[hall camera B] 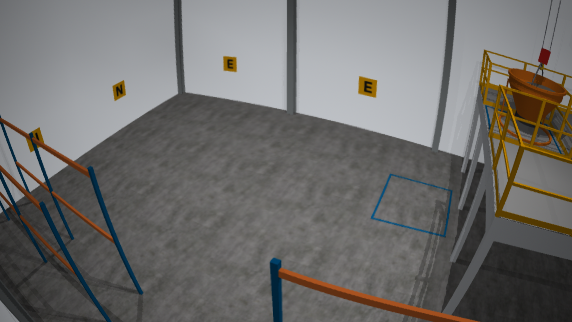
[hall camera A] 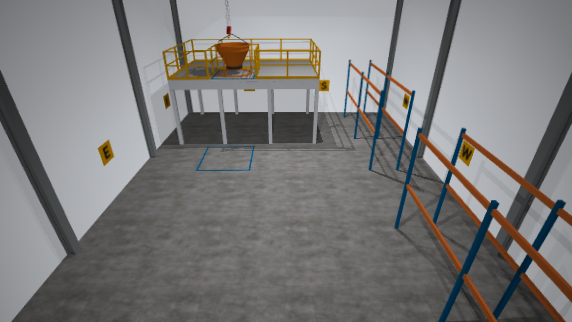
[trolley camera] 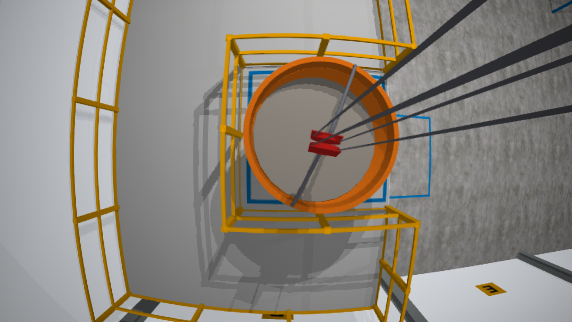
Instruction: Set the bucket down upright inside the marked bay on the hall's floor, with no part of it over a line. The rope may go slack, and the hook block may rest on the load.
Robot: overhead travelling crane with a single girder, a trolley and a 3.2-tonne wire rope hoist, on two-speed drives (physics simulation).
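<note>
The orange bucket [hall camera A: 232,54] [hall camera B: 530,109] [trolley camera: 382,167] is upright at the raised platform, above a blue-lined square [trolley camera: 248,185] on its deck. An orange ring shows around its foot; I cannot tell whether its base touches the deck. My red hook block [hall camera A: 229,30] [hall camera B: 544,56] [trolley camera: 325,143] is above the bucket and is attached to its bail. The ropes above it look straight. The marked bay [hall camera A: 223,170] [hall camera B: 408,227] [trolley camera: 430,160], a blue outline on the hall's floor, lies in front of the platform; the bucket and deck hide part of it in the trolley view.
The platform [hall camera A: 290,83] [hall camera B: 530,240] stands on white legs. Yellow railings [trolley camera: 223,175] flank the bucket on three sides, with a gap on the side towards the floor bay. Blue and orange racks [hall camera A: 378,130] [hall camera B: 276,290] stand along the W wall.
</note>
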